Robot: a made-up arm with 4 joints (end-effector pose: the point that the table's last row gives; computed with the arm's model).
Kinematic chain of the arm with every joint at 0, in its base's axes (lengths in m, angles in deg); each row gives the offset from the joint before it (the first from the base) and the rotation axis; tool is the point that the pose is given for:
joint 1: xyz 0 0 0.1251 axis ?
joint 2: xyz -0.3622 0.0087 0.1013 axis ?
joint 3: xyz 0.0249 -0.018 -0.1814 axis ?
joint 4: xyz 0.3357 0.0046 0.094 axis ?
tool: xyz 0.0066 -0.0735 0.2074
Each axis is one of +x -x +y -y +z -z.
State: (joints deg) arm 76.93 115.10 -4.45 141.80
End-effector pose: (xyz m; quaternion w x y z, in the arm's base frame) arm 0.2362 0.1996 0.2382 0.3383 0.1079 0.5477 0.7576
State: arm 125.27 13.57 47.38 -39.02
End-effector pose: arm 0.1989 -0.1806 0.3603 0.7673 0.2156 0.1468 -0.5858
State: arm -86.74 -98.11 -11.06 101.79
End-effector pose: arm 0.0850 -0.2268 0.3535 0.1153 0.0012 0.7606 -0.6389
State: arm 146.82 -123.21 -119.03 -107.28
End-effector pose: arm 0.6171 0.2542 0.6876 0.3621 0.2258 0.1356 0.8941
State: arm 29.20 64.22 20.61 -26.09
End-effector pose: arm 0.0573 -0.0862 0.3311 0.8734 0.4840 -0.0274 0.0470
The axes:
joint 1: -z
joint 2: +x
joint 3: +z
joint 4: -y

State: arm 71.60 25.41 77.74 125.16
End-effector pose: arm 0.1239 0.2894 0.0985 0.2603 0.0732 -0.9624 -0.0276
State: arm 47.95 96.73 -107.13 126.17
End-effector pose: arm -0.1317 0.4893 0.0966 0.3940 -0.2843 0.0392 -0.8732
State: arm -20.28 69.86 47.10 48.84
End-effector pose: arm -0.1454 -0.0729 0.3106 0.5662 0.6952 -0.4029 0.1838
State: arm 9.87 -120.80 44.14 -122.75
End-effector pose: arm 0.0194 -0.3217 0.0864 0.1204 0.4989 -0.6035 0.6103
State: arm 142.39 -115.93 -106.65 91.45
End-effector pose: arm 0.3390 0.2810 0.3729 0.0236 0.8762 -0.3968 -0.2726
